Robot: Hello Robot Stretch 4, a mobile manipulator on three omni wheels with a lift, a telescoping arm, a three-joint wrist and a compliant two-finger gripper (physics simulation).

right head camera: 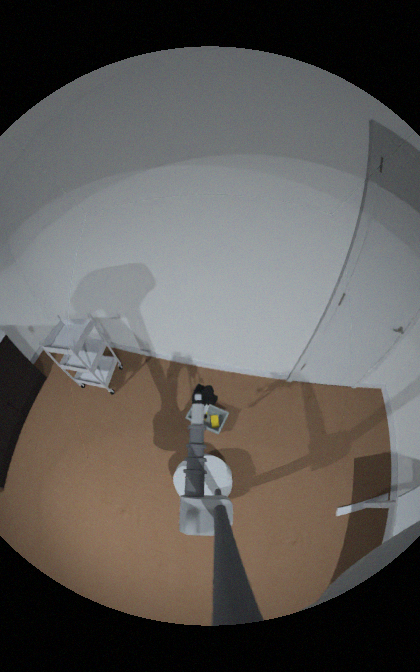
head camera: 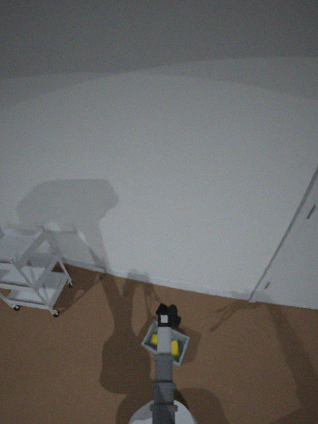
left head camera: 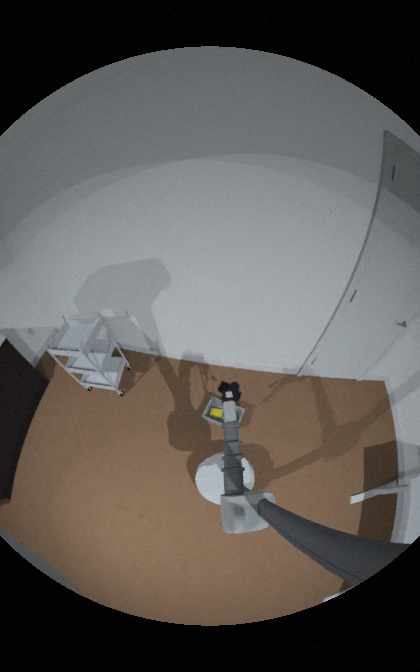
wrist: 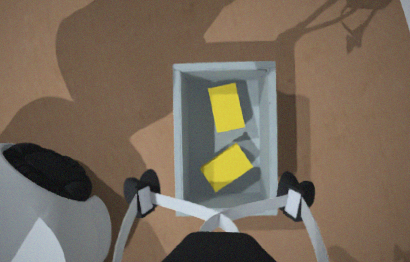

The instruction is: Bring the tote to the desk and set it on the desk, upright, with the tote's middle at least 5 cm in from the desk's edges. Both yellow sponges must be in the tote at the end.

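Frame: origin at the robot's base, x ahead, y left, z up, level; millimetres.
Where they show: gripper, fingertip midpoint: (wrist: 218, 186).
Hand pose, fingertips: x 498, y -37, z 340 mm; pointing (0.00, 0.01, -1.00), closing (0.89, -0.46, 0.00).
Note:
Each offset is from my fingertips to the top centre of the thing.
The light grey tote @[247 mm down, 28 mm ahead, 24 mm left] (head camera: 184, 352) (left head camera: 206, 407) (right head camera: 224, 422) (wrist: 178, 140) stands upright on the floor, partly hidden by my arm in the head views. Two yellow sponges lie inside it. One sponge @[319 mm down, 61 mm ahead, 82 mm left] (head camera: 154, 339) (left head camera: 216, 412) (wrist: 226, 107) is near the tote's far end in the wrist view. The other sponge @[319 mm down, 2 mm ahead, 38 mm right] (head camera: 174, 348) (right head camera: 215, 420) (wrist: 226, 167) lies nearer my fingers, turned at an angle. My gripper (wrist: 218, 186) is open and empty, pointing down above the tote. Its fingertips show to either side of the tote's near end. I cannot identify the desk with certainty.
A white three-shelf cart (head camera: 37, 296) (left head camera: 80, 335) (right head camera: 75, 332) stands by the wall at left. A large dark piece of furniture (left head camera: 17, 420) (right head camera: 15, 410) is at the far left. My white base (left head camera: 210, 480) (right head camera: 217, 480) (wrist: 75, 220) is close to the tote. A door is at right.

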